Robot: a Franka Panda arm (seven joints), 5 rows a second.
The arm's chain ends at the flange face. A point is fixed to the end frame.
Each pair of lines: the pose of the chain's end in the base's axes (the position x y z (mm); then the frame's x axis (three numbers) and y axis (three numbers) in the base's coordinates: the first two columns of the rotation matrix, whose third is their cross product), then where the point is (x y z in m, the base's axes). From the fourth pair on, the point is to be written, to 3 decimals.
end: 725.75 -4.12 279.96 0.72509 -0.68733 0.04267 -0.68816 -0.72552 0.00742
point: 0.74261 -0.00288 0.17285
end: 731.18 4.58 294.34 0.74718 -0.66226 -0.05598 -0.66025 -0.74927 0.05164
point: 0.73686 0.00987 0.18618
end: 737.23 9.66 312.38 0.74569 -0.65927 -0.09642 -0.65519 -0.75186 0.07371
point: 0.73801 0.01606 0.20414
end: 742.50 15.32 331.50 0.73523 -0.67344 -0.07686 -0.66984 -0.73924 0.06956
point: 0.745 0.021 0.223
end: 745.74 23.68 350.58 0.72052 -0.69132 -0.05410 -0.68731 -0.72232 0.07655
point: 0.750 0.027 0.242
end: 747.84 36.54 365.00 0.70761 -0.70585 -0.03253 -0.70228 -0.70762 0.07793
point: 0.754 0.038 0.257
